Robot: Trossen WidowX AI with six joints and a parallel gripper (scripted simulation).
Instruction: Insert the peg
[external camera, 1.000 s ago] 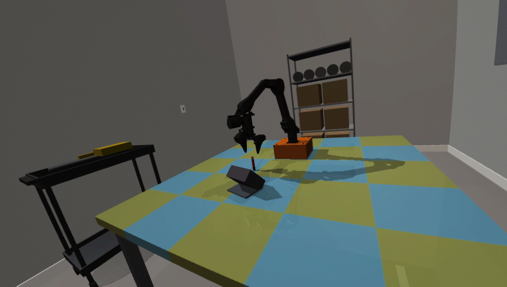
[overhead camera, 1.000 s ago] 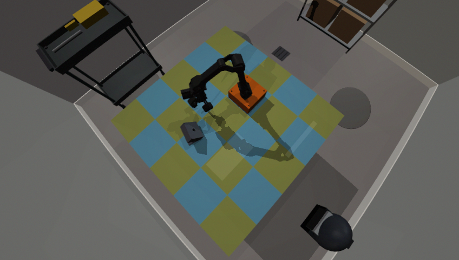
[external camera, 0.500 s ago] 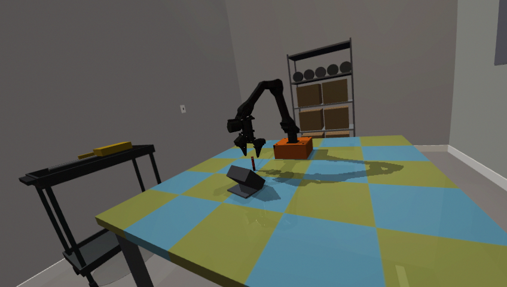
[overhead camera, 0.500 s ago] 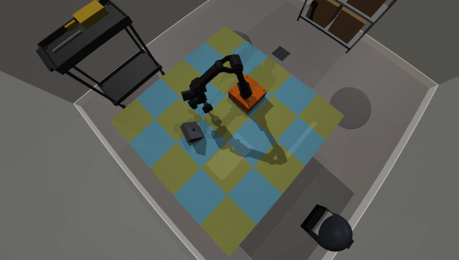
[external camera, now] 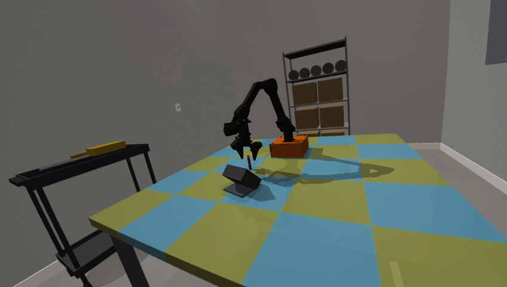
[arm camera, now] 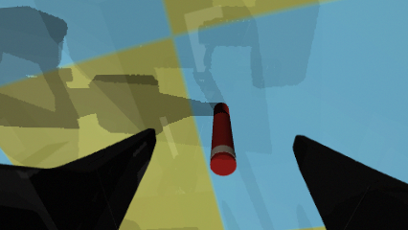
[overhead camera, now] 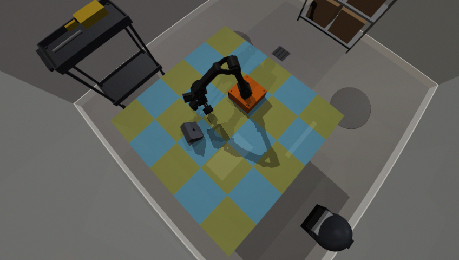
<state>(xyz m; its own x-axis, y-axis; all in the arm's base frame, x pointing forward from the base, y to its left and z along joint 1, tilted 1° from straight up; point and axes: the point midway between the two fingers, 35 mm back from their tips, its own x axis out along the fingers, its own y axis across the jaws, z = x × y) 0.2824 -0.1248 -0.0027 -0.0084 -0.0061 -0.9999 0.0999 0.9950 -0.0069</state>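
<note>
The red round peg lies right at my gripper tip. From my gripper tip the other things lie so: dark sloped panel: 18 cm ahead, 9 cm to the left, 1 cm below.
</note>
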